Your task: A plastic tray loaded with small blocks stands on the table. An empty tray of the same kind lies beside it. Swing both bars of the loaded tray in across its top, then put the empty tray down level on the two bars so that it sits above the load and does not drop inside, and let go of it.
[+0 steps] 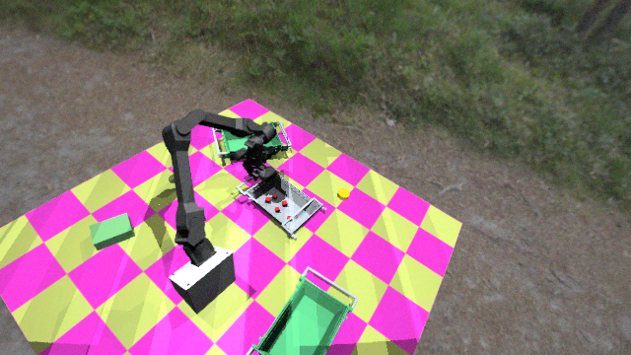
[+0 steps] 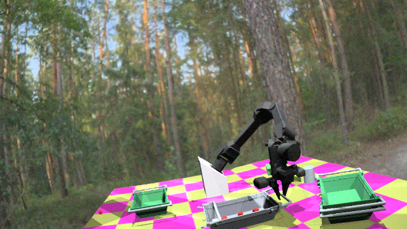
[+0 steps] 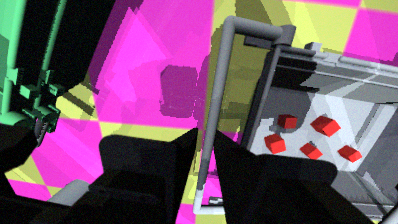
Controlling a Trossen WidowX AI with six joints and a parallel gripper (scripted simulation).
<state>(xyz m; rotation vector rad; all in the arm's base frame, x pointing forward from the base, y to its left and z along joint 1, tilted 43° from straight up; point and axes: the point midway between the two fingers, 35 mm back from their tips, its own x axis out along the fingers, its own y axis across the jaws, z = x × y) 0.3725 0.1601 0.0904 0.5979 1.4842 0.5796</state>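
The green tray is 51 cm to the right of my gripper tip and 30 cm behind it. The rest, counted from my gripper tip: green block: 50 cm behind, 16 cm to the left, 2 cm below; grey cylinder: 23 cm to the left, 19 cm behind, 1 cm below; yellow object: 30 cm to the right, 24 cm ahead, 3 cm below.
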